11 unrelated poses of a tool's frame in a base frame.
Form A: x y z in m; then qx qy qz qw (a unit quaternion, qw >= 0).
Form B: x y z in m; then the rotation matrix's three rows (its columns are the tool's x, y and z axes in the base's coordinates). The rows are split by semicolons. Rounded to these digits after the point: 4 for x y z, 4 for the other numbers.
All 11 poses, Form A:
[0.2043 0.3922 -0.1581 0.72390 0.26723 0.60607 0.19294]
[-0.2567 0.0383 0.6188 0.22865 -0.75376 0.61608 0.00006]
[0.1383 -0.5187 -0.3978 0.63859 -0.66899 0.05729 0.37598]
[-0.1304 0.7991 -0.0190 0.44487 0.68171 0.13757 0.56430]
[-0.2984 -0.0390 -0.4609 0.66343 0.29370 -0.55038 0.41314]
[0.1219 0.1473 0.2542 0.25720 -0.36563 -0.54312 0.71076]
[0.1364 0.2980 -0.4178 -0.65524 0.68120 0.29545 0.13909]
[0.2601 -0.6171 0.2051 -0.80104 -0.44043 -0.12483 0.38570]
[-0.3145 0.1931 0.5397 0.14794 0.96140 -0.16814 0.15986]
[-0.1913 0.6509 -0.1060 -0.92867 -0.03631 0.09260 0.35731]
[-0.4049 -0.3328 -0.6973 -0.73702 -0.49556 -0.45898 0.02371]
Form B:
0.2043 0.3922 -0.1581; 0.1225 0.1530 0.9806; 0.6208 -0.7827 0.0446; 0.7744 0.6033 -0.1909
-0.2567 0.0383 0.6188; -0.8954 -0.3448 0.2816; -0.3446 0.1363 -0.9288; 0.2818 -0.9287 -0.2409
0.1383 -0.5187 -0.3978; 0.0983 -0.8975 -0.4299; -0.8114 0.1778 -0.5569; 0.5762 0.4035 -0.7107
-0.1304 0.7991 -0.0190; 0.0327 0.4513 0.8918; 0.7618 0.5663 -0.3145; -0.6470 0.6896 -0.3253
-0.2984 -0.0390 -0.4609; 0.2216 0.8445 -0.4876; -0.0651 -0.4861 -0.8715; -0.9730 0.2249 -0.0528
0.1219 0.1473 0.2542; 0.1427 0.5840 -0.7991; -0.9601 0.2777 0.0315; 0.2404 0.7628 0.6003
0.1364 0.2980 -0.4178; -0.1026 -0.9749 -0.1977; -0.8105 -0.0333 0.5848; -0.5767 0.2202 -0.7867
0.2601 -0.6171 0.2051; 0.5809 0.8019 -0.1398; 0.6093 -0.3145 0.7279; 0.5397 -0.5080 -0.6713
-0.3145 0.1931 0.5397; -0.9051 0.3382 0.2576; 0.2307 0.8997 -0.3706; -0.3571 -0.2760 -0.8923
-0.1913 0.6509 -0.1060; 0.9802 0.0013 -0.1979; 0.1336 -0.7420 0.6569; -0.1460 -0.6704 -0.7275
-0.4049 -0.3328 -0.6973; 0.0875 0.7522 0.6531; 0.7087 -0.5077 0.4899; 0.7001 0.4200 -0.5776

